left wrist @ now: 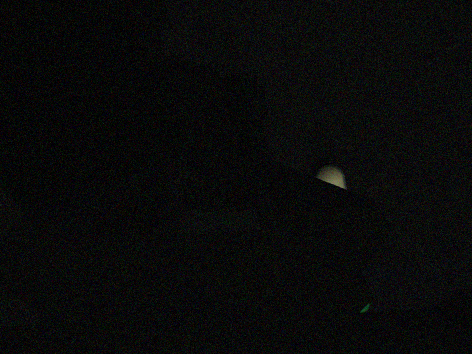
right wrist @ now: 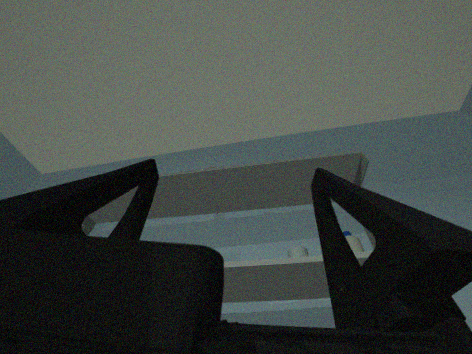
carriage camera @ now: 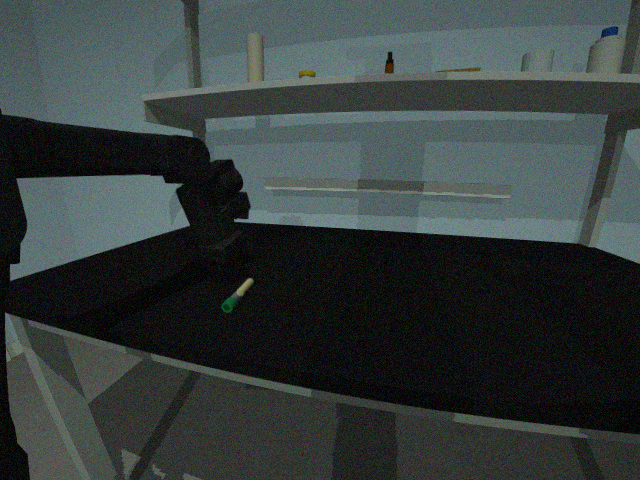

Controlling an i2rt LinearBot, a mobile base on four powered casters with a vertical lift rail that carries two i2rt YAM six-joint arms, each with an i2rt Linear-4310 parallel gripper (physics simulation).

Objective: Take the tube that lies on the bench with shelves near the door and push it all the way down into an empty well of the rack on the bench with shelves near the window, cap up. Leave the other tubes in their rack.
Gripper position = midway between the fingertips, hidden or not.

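Note:
You'd see the left gripper [carriage camera: 229, 276] here, and the right gripper [right wrist: 234, 172] as well. There's also a bench with shelves [carriage camera: 526, 335].

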